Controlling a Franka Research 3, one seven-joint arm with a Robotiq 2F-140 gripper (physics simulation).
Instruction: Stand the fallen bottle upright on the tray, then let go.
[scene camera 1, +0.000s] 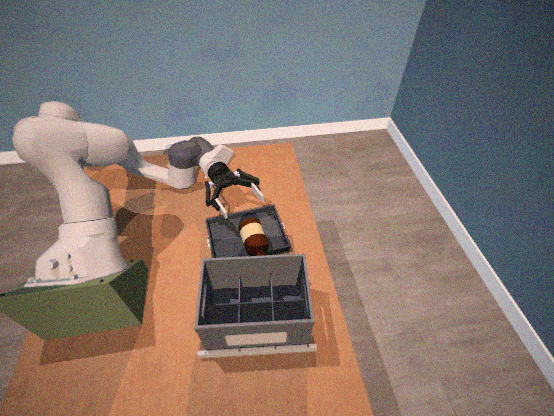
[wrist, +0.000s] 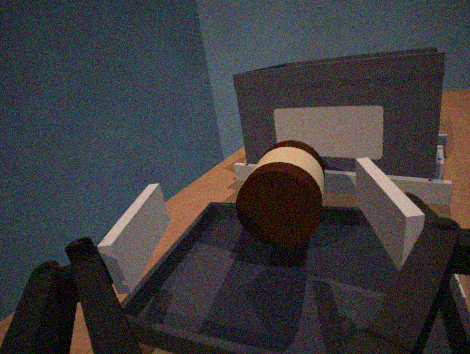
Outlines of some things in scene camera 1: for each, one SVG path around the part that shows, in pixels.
The gripper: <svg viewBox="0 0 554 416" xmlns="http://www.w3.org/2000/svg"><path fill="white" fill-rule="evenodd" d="M209 167L208 176L212 181L205 181L206 206L212 205L216 211L220 210L225 219L228 218L227 212L218 200L222 188L232 186L232 184L250 187L259 200L264 202L264 195L258 186L259 178L247 174L240 169L233 173L223 162L216 162ZM216 186L216 188L213 193L212 199L210 200L210 189L212 185Z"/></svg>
A brown bottle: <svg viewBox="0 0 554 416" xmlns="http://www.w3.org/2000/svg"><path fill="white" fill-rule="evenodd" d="M239 224L238 229L246 252L250 256L266 255L269 244L259 219L247 218Z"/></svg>
